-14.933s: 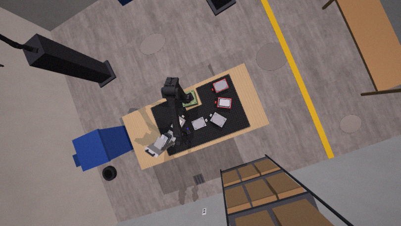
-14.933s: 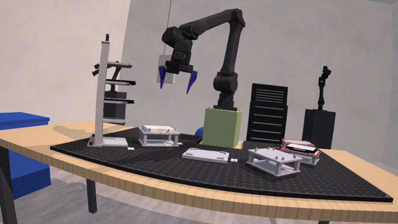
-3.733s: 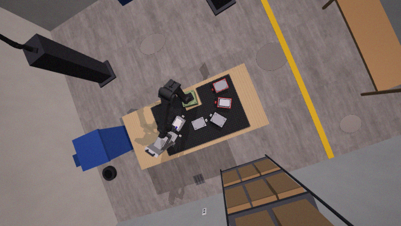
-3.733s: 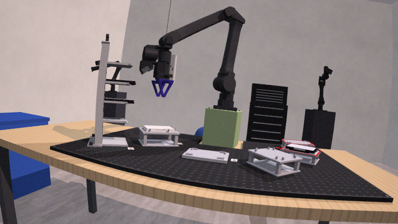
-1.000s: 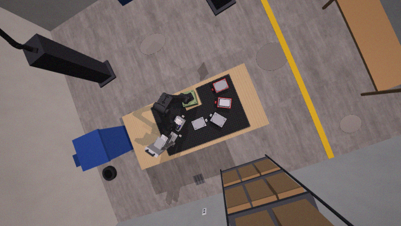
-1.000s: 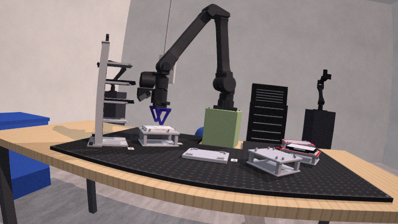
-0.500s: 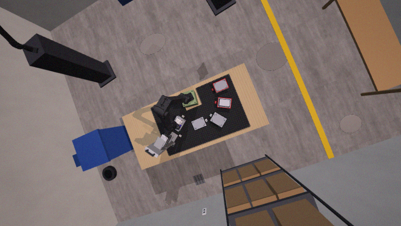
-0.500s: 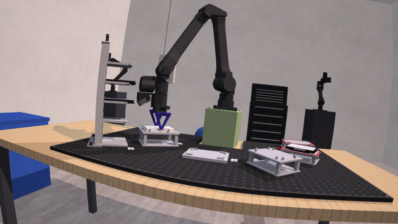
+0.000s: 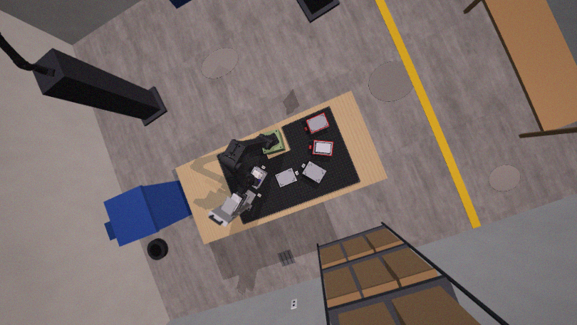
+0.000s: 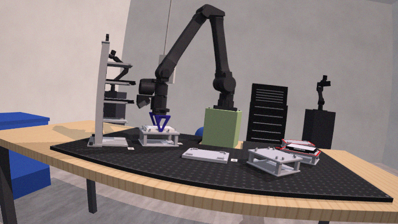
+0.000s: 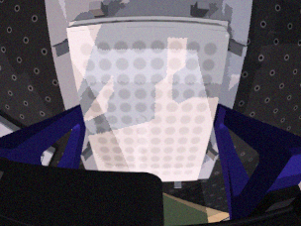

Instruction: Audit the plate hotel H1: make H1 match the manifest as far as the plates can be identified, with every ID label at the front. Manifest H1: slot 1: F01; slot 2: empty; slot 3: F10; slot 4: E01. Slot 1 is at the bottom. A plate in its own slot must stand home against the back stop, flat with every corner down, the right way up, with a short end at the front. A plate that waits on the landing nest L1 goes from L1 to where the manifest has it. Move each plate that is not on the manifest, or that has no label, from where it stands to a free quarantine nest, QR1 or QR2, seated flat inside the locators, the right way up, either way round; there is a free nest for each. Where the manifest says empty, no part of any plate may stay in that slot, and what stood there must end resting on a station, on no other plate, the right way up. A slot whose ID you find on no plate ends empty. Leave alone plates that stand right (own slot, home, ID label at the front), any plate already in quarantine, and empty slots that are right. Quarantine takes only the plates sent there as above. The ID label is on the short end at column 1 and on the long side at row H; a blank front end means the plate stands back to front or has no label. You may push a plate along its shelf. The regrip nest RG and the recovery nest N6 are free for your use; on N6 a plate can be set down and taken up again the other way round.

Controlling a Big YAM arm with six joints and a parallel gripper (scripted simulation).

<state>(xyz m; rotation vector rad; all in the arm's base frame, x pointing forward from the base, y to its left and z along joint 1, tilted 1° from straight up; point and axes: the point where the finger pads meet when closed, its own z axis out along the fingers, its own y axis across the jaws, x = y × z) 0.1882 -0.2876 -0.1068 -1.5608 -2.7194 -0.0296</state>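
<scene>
Right now my hand is right at the white well plate. The rest, counted from my hand: RG label (50 mm behind, 90 mm to the left, 70 mm below); H1 tag (150 mm ahead, 70 mm to the right, 70 mm below); regrip nest RG (10 mm below).
</scene>
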